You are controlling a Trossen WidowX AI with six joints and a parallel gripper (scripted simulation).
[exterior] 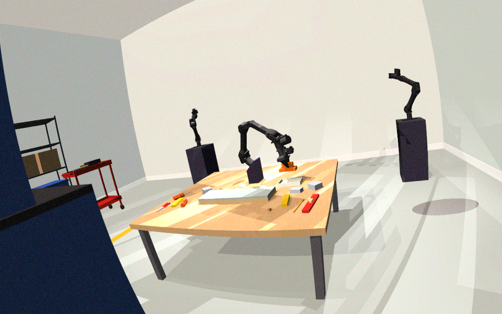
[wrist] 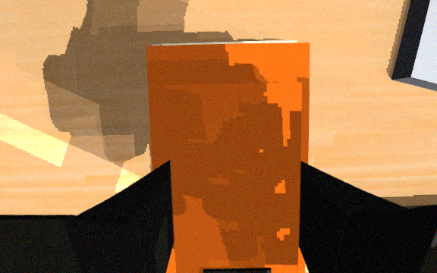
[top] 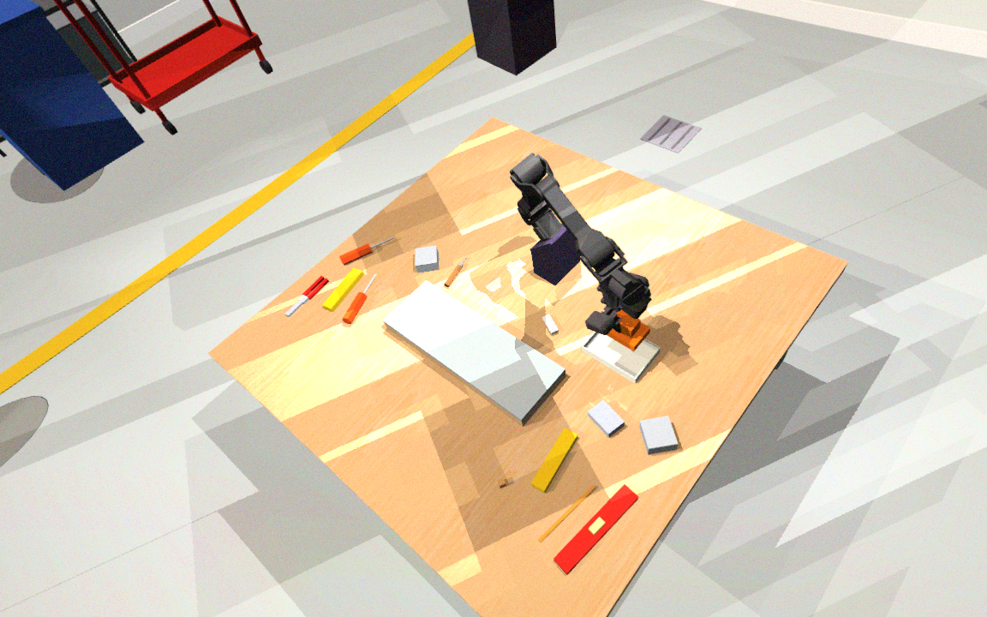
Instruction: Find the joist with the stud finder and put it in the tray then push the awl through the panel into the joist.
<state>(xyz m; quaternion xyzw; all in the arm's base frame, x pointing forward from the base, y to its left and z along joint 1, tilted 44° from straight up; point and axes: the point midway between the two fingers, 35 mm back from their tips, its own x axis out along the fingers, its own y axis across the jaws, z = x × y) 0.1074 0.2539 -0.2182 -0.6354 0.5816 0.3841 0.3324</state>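
Right now the white tray is 10 mm to the right of my gripper tip and 110 mm below it. Also, from my gripper tip: orange stud finder 20 mm to the right, 20 mm above; red level 390 mm ahead, 250 mm to the left, 110 mm below; thin stick 420 mm ahead, 180 mm to the left, 120 mm below.
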